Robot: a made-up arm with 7 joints.
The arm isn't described. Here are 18 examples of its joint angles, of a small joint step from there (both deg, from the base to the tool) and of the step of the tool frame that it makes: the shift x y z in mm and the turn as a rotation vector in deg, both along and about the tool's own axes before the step.
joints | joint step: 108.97 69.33 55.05 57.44 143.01 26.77 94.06 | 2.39 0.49 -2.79 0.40 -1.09 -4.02 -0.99
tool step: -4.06 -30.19 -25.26 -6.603 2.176 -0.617
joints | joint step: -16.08 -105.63 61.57 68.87 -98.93 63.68 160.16 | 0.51 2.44 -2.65 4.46 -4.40 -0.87 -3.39
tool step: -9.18 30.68 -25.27 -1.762 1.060 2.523
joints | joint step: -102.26 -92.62 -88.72 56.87 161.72 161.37 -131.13 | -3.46 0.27 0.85 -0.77 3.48 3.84 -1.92
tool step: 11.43 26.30 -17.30 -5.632 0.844 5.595
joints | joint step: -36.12 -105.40 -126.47 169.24 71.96 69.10 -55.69 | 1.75 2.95 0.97 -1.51 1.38 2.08 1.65
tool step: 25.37 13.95 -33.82 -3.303 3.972 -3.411
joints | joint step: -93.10 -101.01 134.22 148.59 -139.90 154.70 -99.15 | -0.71 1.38 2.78 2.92 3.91 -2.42 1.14
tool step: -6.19 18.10 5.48 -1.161 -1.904 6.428
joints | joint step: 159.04 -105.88 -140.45 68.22 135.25 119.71 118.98 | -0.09 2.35 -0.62 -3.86 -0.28 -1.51 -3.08
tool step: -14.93 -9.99 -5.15 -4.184 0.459 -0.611
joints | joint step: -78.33 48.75 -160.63 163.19 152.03 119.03 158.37 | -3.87 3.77 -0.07 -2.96 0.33 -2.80 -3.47
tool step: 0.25 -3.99 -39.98 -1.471 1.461 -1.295
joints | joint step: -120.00 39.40 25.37 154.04 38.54 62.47 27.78 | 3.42 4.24 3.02 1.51 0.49 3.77 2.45
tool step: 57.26 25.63 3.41 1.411 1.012 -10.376
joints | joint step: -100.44 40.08 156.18 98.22 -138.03 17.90 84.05 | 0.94 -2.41 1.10 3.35 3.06 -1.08 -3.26
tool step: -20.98 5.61 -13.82 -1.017 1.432 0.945
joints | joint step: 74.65 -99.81 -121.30 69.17 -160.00 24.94 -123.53 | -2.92 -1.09 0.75 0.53 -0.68 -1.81 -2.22
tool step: -1.68 -14.46 -19.35 -1.055 -0.040 -1.762
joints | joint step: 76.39 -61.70 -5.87 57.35 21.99 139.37 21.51 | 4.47 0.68 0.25 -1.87 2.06 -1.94 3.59
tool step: -0.10 4.79 -23.87 -0.646 -1.800 -1.896
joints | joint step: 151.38 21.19 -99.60 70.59 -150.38 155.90 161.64 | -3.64 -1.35 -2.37 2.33 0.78 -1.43 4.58
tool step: 35.11 4.23 35.23 -1.202 1.365 2.222
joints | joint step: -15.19 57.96 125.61 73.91 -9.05 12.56 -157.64 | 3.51 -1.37 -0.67 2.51 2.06 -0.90 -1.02
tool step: 3.67 12.50 4.04 2.107 -0.303 0.180
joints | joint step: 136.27 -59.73 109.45 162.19 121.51 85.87 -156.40 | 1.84 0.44 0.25 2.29 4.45 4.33 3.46
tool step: -19.03 51.51 14.69 3.133 1.936 8.134
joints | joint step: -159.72 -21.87 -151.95 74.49 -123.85 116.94 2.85 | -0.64 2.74 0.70 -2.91 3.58 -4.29 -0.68
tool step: -9.61 -11.33 -3.48 -2.560 1.070 4.440
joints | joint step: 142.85 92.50 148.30 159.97 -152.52 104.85 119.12 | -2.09 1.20 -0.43 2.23 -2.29 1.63 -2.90
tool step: -11.59 46.51 -15.99 3.702 -0.294 4.114
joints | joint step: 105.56 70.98 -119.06 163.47 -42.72 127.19 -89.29 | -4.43 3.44 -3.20 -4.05 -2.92 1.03 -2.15
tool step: -2.42 17.00 -8.90 -4.840 -3.199 -9.993
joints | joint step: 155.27 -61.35 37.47 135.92 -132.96 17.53 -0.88 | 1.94 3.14 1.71 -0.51 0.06 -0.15 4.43
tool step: -12.90 -1.90 -17.77 2.401 8.012 -1.874
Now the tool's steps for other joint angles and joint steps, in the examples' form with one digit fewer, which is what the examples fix.
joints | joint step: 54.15 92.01 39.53 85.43 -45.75 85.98 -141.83 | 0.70 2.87 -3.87 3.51 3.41 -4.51 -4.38
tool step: 26.3 1.7 -11.8 3.76 -3.13 1.25
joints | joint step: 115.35 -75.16 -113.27 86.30 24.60 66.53 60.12 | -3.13 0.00 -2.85 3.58 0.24 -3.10 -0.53
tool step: -69.7 -52.4 10.2 -6.76 7.48 2.76
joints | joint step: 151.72 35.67 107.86 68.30 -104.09 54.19 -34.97 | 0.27 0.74 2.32 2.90 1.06 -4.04 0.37
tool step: -10.9 -7.2 42.9 6.31 1.35 3.01
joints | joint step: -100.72 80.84 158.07 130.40 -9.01 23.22 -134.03 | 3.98 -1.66 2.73 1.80 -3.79 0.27 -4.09
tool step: 0.0 9.3 -17.3 -2.08 -2.11 2.68
